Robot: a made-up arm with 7 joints.
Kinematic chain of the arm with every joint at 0, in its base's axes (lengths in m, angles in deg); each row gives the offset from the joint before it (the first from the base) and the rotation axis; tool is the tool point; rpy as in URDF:
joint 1: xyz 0 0 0.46 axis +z
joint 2: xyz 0 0 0 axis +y
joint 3: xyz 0 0 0.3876 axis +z
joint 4: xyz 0.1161 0 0 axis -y
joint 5: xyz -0.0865 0 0.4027 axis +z
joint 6: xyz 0 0 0 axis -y
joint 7: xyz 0.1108 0 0 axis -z
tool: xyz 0 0 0 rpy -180 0 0
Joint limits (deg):
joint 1: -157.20..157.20
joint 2: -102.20..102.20
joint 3: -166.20..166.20
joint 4: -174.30..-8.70
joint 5: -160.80..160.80
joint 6: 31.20..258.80
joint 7: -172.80..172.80
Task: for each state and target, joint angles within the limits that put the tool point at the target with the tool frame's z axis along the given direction. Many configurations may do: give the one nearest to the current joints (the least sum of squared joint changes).
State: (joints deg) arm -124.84 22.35 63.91 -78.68 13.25 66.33 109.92
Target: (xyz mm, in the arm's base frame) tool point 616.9 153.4 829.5 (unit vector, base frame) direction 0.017 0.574 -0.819
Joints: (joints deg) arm -86.24 -0.21 102.40 -105.43 36.58 112.80 109.92
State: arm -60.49 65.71 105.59 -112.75 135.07 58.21 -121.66
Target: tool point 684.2 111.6 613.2 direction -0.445 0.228 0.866
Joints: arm -54.40 51.50 78.93 -106.02 94.56 63.57 -121.66
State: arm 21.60 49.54 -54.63 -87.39 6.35 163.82 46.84
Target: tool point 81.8 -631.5 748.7 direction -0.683 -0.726 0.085
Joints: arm -25.33 66.04 -100.60 -110.65 12.31 186.56 46.84
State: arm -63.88 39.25 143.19 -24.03 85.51 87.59 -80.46
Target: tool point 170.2 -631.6 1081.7 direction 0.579 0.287 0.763
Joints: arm -81.08 44.42 97.69 -8.80 42.82 120.78 -80.46
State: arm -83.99 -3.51 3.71 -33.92 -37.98 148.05 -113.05
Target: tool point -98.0 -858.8 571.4 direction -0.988 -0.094 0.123
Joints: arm -81.44 47.12 -28.93 -64.60 -82.75 110.59 -113.05
